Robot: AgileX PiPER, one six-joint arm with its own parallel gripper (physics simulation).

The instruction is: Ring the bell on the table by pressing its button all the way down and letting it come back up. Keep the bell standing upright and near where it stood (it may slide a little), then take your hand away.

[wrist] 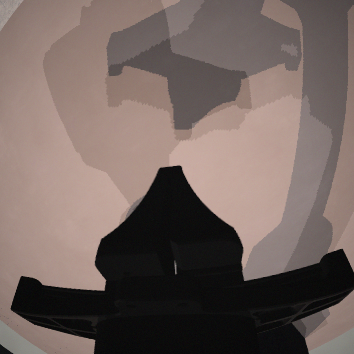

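Note:
My gripper (171,179) is shut and empty, its dark fingertips together and pointing up the middle of the wrist view. A small grey curved edge of the bell (131,209) shows just left of the fingers; the rest of it is hidden behind them. The bell's button does not show, so I cannot tell from this view how high the fingertips are over it or whether they touch it.
The round pinkish table top (65,210) fills most of the view. Shadows of the arm and gripper fall across its upper part and down its right side. A bit of grey floor (7,11) shows past the table's edge at the top left corner.

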